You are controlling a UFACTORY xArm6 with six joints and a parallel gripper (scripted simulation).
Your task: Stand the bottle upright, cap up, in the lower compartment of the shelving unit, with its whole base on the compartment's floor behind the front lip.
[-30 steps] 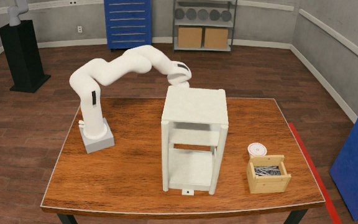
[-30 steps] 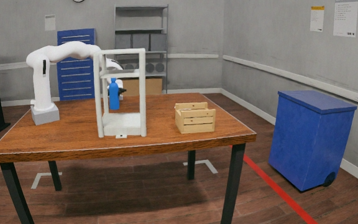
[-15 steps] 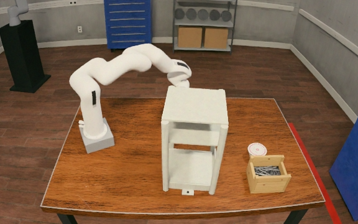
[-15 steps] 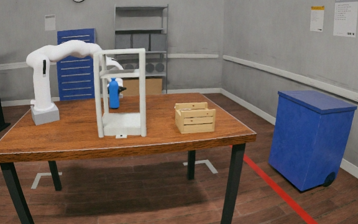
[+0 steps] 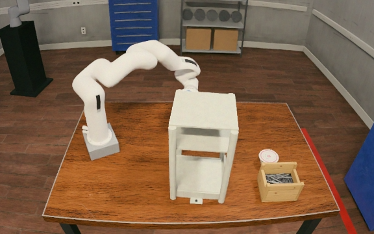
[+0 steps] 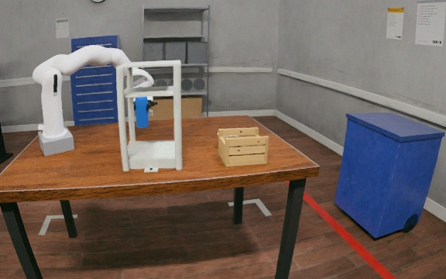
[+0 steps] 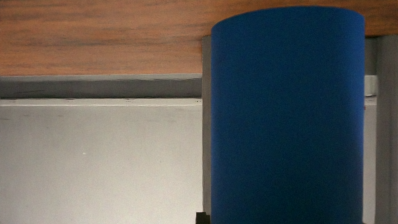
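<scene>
Now: the shelving unit 31 cm to the right of my hand, 10 cm ahead of it and 4 cm above it. Also, from my hand: white round disc 41 cm ahead, 18 cm to the right, 11 cm below; then wooden crate 45 cm ahead, 33 cm to the right, 10 cm below; then blue bottle 3 cm above.
</scene>
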